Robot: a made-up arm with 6 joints.
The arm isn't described. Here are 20 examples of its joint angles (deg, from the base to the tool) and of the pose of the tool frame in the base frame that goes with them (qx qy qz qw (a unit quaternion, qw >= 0); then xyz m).
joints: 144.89 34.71 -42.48 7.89 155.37 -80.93
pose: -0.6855 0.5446 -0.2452 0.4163 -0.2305 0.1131 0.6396
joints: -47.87 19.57 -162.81 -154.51 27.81 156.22
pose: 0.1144 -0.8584 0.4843 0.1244 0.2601 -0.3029 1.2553
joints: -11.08 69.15 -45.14 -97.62 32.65 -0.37
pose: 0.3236 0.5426 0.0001 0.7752 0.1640 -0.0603 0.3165
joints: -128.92 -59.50 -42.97 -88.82 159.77 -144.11
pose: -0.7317 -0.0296 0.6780 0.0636 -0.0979 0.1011 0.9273
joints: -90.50 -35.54 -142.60 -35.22 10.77 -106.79
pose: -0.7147 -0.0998 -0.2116 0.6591 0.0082 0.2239 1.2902
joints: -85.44 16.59 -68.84 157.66 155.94 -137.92
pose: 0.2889 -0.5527 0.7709 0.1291 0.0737 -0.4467 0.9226
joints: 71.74 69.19 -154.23 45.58 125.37 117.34
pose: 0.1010 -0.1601 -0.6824 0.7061 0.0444 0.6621 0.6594
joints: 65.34 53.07 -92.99 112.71 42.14 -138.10
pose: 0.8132 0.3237 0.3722 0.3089 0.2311 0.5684 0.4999
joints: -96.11 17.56 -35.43 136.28 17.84 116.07
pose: 0.4235 -0.1953 -0.2626 0.8447 -0.1395 -0.3272 0.5202
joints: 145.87 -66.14 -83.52 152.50 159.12 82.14
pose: -0.3387 0.7271 0.4834 0.3507 0.2540 -0.2064 1.0834
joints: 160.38 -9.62 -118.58 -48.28 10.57 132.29
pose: -0.6021 -0.7111 0.3628 0.0138 -0.2932 -0.0128 1.2722
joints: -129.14 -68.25 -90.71 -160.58 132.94 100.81
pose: 0.8702 -0.0507 -0.4763 0.1153 0.1189 0.3274 1.1153
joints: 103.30 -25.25 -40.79 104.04 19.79 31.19
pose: 0.5839 0.2730 -0.7184 0.2615 -0.0559 0.3439 0.8724
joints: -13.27 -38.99 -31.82 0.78 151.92 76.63
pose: -0.1950 -0.1587 -0.8800 0.4030 0.0533 0.0481 0.7342
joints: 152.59 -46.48 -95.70 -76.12 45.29 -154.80
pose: -0.4146 -0.4326 0.7910 0.1234 -0.0343 0.0101 1.2404
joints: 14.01 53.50 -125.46 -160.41 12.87 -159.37
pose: 0.8533 -0.4885 -0.0926 0.1573 0.6440 0.1886 0.6551
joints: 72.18 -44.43 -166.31 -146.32 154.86 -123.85
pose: 0.6456 0.0239 -0.0379 0.7624 -0.0952 -0.4448 0.9597
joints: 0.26 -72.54 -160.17 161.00 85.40 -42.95
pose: -0.2208 -0.4939 -0.8406 0.0257 -0.6672 -0.0027 0.7965
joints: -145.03 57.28 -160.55 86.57 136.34 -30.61
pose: 0.7540 -0.6157 -0.2196 0.0643 -0.3776 -0.4007 0.9160
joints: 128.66 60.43 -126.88 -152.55 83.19 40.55
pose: 0.3461 -0.4602 0.8109 0.1041 -0.3837 0.6195 0.7091
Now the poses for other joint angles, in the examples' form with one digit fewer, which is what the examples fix.
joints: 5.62 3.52 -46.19 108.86 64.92 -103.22
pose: 0.980 -0.036 0.011 0.196 0.388 0.104 0.707
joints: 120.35 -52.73 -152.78 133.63 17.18 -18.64
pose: -0.202 -0.726 0.156 0.639 0.252 -0.389 1.145
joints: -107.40 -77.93 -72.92 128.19 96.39 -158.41
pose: -0.108 -0.194 0.681 0.698 0.142 0.179 1.111
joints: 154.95 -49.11 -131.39 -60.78 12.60 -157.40
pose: -0.016 -0.721 0.659 0.213 0.233 -0.194 1.250
